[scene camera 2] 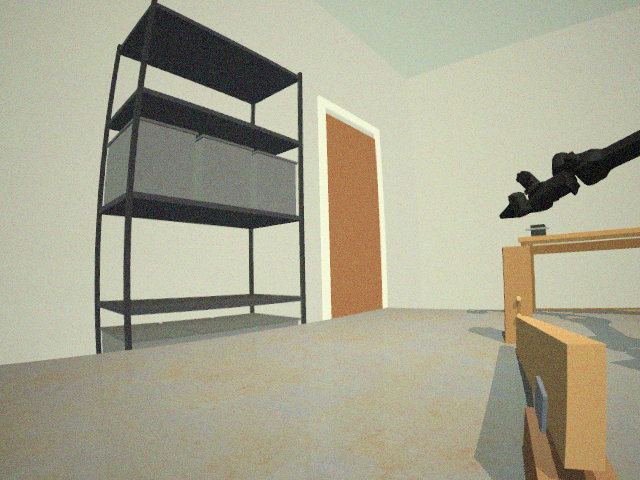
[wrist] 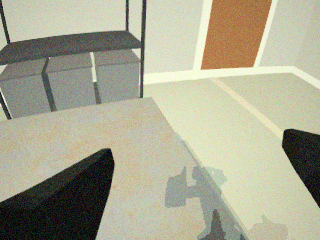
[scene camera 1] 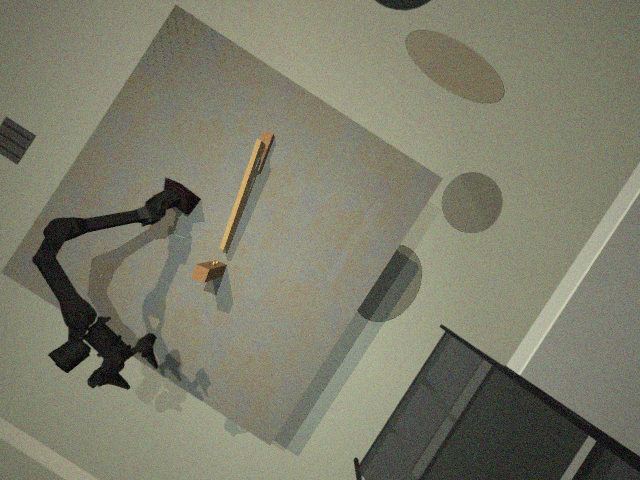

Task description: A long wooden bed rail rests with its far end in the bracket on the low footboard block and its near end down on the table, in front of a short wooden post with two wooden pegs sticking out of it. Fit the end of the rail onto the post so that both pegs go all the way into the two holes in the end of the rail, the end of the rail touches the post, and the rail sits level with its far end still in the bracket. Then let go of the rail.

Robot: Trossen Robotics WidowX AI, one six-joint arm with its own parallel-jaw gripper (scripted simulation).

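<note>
My gripper's open and it's holding nothing; you'd find it in scene camera 2, and in the wrist view too. There's also a long wooden rail that I can see.
</note>
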